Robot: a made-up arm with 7 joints.
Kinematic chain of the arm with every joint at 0, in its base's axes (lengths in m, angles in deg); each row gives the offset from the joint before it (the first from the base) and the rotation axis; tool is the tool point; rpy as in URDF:
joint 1: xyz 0 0 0.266 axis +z
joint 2: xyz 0 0 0 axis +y
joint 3: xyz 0 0 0.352 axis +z
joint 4: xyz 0.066 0 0 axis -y
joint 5: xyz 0.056 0 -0.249 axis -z
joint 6: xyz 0 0 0 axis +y
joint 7: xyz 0.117 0 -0.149 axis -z
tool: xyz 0 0 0 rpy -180 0 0
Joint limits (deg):
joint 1: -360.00..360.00
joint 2: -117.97..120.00
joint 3: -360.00..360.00
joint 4: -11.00..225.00
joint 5: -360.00..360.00
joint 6: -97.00..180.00
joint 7: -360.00..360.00
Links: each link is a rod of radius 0.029 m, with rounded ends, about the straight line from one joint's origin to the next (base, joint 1, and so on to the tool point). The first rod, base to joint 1, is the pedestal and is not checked.
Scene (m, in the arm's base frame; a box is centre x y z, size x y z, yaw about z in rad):
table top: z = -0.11
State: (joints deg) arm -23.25 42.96 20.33 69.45 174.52 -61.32 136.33
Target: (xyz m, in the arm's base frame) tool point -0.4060 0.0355 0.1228
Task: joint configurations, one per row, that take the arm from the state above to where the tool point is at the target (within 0.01 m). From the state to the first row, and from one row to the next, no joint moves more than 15 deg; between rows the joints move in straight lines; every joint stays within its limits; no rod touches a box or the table.
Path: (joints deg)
1: -37.21 46.56 12.77 70.62 170.90 -57.17 136.33
2: -51.17 50.15 5.20 71.80 167.28 -53.03 136.33
3: -65.14 53.75 -2.36 72.97 163.66 -48.88 136.33
4: -79.10 57.35 -9.92 74.14 160.04 -44.74 136.33
5: -93.06 60.94 -17.48 75.31 156.42 -40.59 136.33
6: -107.02 64.54 -25.05 76.49 152.80 -36.45 136.33
7: -120.98 68.14 -32.61 77.66 149.18 -32.30 136.33
8: -134.94 71.73 -40.17 78.83 145.56 -28.16 136.33

